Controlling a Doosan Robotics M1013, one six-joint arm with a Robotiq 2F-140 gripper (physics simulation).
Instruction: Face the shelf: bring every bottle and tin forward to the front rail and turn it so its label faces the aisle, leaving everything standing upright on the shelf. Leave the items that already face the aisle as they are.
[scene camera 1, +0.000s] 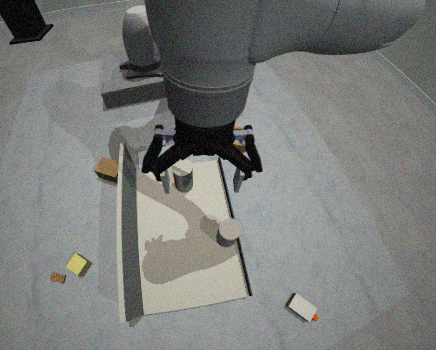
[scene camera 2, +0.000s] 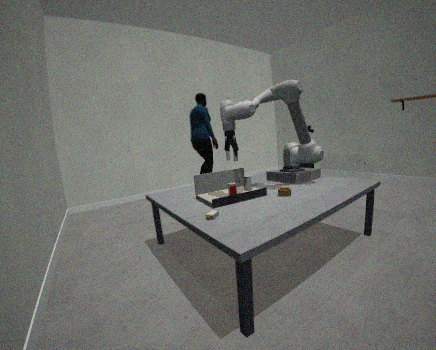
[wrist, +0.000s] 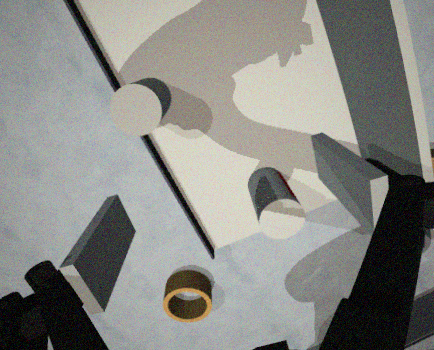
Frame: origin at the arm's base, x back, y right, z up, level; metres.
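Seen in the pictures: gripper, fingertip midpoint: (scene camera 1: 201, 186) (scene camera 2: 232, 160) (wrist: 218, 186); arm's base, link origin: (scene camera 1: 147, 67) (scene camera 2: 292, 170).
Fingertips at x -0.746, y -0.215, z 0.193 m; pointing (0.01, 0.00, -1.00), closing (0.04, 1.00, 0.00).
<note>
Offsets run from my fingertips to a thing's top centre.
The shelf (scene camera 1: 200, 300) (scene camera 2: 215, 182) (wrist: 270, 95) has a tall back panel and a dark front rail (scene camera 1: 245, 270) (wrist: 180, 195). One tin @[dy -0.072, dx -0.050, dz -0.150 m] (scene camera 1: 229, 232) (scene camera 2: 232, 190) (wrist: 137, 109) stands upright against the rail, its red label showing in scene camera 2. Another tin @[dy +0.044, dx +0.137, dz -0.140 m] (scene camera 1: 183, 178) (scene camera 2: 247, 183) (wrist: 281, 215) stands upright farther back near the shelf's end on the robot's side. It looks grey in scene camera 2; a red sliver shows on its back-panel side in the wrist view. My gripper (scene camera 1: 202, 184) (scene camera 2: 232, 156) (wrist: 218, 186) is open and empty, high above that end of the shelf.
An orange-brown ring @[dy -0.169, dx +0.330, dz -0.234 m] (scene camera 2: 284, 192) (wrist: 187, 280) lies off the shelf's robot-side end. Behind the back panel are a brown box @[dy +0.309, dx +0.212, dz -0.234 m] (scene camera 1: 106, 169), a yellow cube @[dy +0.374, dx -0.111, dz -0.246 m] (scene camera 1: 78, 264) and a small brown block @[dy +0.450, dx -0.150, dz -0.276 m] (scene camera 1: 57, 277). A white box @[dy -0.282, dx -0.290, dz -0.256 m] (scene camera 1: 302, 306) (scene camera 2: 212, 214) with an orange tip lies in front. A person (scene camera 2: 201, 125) stands beyond the table.
</note>
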